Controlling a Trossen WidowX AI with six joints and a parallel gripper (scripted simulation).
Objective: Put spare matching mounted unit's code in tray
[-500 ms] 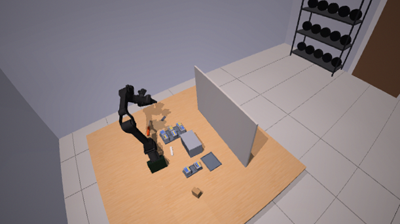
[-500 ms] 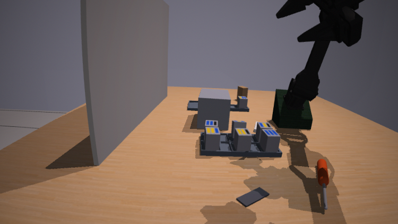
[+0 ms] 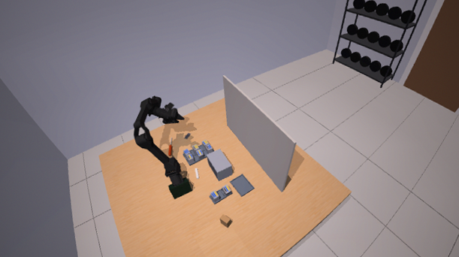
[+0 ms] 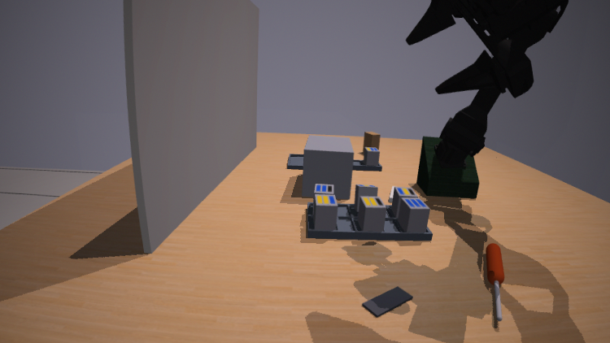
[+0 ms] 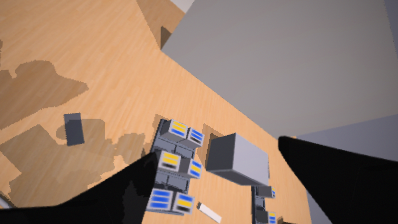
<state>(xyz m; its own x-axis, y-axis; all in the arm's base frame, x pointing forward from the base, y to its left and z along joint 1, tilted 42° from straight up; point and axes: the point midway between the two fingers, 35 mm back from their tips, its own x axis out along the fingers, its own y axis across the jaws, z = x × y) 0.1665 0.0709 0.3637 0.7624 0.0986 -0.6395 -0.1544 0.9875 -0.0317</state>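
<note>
My gripper tip is now 100 mm short of the grey spare, 130 mm to the left of it and 230 mm above it. Round my gripper tip: grey wall panel: 320 mm ahead, 320 mm to the right, 40 mm below; then brown block: 110 mm behind, 620 mm to the right, 230 mm below; then dark tray: 120 mm ahead, 480 mm to the right, 260 mm below.
</note>
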